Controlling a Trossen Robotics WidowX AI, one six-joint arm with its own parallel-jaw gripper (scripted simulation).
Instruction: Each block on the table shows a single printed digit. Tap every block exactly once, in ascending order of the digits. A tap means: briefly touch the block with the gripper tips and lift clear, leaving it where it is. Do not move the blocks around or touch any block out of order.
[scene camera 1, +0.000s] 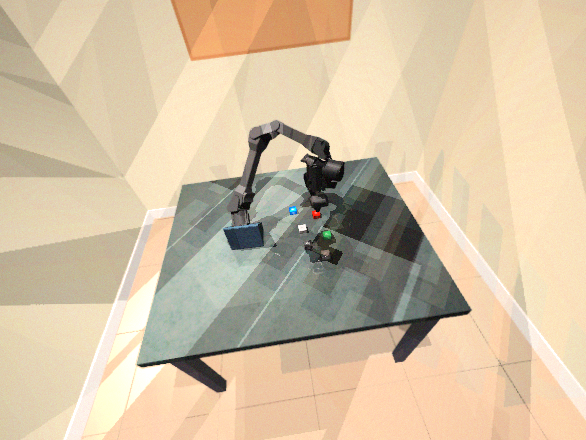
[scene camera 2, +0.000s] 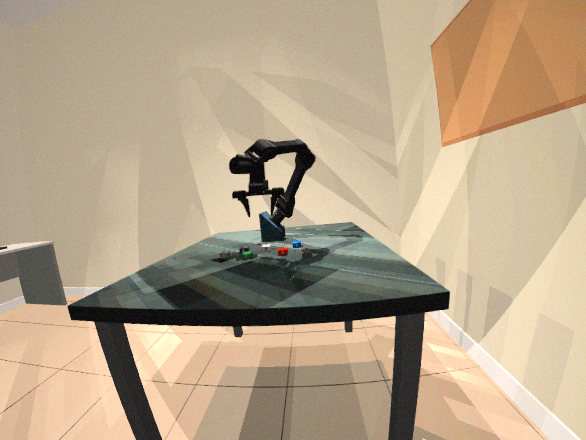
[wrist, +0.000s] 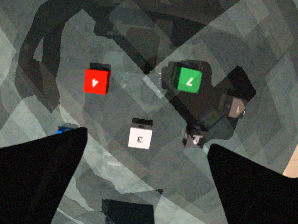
Observation:
My gripper (scene camera 2: 260, 216) is open, holding nothing.
My gripper shows as well in the wrist view (wrist: 150, 144).

